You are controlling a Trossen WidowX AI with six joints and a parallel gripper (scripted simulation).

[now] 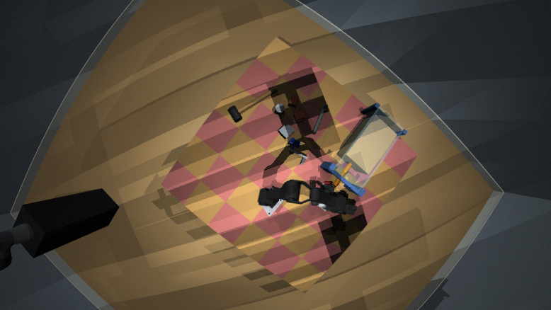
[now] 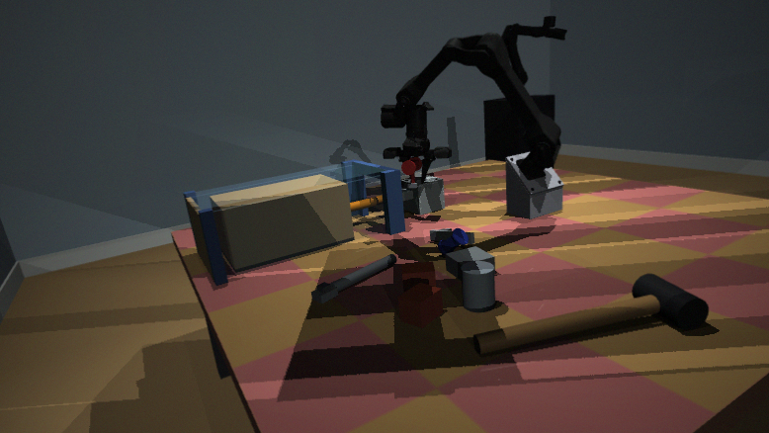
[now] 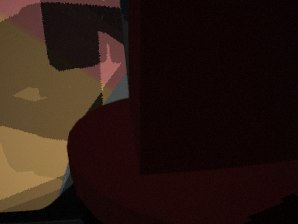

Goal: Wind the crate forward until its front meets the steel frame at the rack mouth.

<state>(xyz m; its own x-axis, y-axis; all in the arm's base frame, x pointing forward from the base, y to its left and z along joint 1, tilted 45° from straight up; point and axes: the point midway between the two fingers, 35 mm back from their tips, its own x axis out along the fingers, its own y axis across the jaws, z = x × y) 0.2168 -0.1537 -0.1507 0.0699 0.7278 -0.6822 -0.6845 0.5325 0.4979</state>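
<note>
Right now my gripper tip is 40 mm short of the red knob, 40 mm to the right of it and 50 mm below it. The rest, counted from my gripper tip: grey winch: 50 mm behind, 40 mm to the right, 60 mm below; blue-knobbed winch handle: 90 mm ahead, 280 mm to the left, 70 mm below; grey crank arm: 10 mm ahead, 10 mm to the left, 20 mm above.
</note>
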